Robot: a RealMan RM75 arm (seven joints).
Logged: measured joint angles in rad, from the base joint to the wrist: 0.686, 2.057, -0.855, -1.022, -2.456, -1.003, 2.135; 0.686, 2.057, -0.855, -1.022, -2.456, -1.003, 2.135; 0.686, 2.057, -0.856, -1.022, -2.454, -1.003, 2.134; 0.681, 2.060, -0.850, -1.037, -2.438, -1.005, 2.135; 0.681, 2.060, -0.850, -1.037, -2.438, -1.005, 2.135; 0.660, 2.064, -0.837, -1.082, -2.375, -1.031, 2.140; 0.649, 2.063, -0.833, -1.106, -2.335, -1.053, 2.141; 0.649, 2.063, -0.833, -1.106, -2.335, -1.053, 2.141; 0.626, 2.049, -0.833, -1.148, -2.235, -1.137, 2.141; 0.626, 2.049, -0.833, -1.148, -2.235, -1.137, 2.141; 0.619, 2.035, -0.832, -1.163, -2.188, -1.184, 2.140; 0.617, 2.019, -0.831, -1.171, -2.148, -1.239, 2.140
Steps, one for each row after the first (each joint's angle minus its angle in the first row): 0.000, 0.000, 0.000, 0.000, 0.000, 0.000, 0.000; 0.000, 0.000, -0.001, 0.000, 0.002, 0.000, -0.001; -0.005, 0.003, 0.005, -0.015, 0.018, -0.002, 0.000; -0.005, 0.003, 0.005, -0.015, 0.018, -0.002, 0.000; -0.026, 0.007, 0.018, -0.060, 0.081, -0.028, 0.005; -0.037, 0.006, 0.022, -0.084, 0.121, -0.050, 0.006; -0.037, 0.006, 0.022, -0.084, 0.121, -0.050, 0.006; -0.060, -0.008, 0.022, -0.126, 0.221, -0.134, 0.006; -0.060, -0.008, 0.022, -0.126, 0.221, -0.134, 0.006; -0.067, -0.022, 0.023, -0.141, 0.268, -0.181, 0.005; -0.069, -0.038, 0.024, -0.149, 0.308, -0.236, 0.005
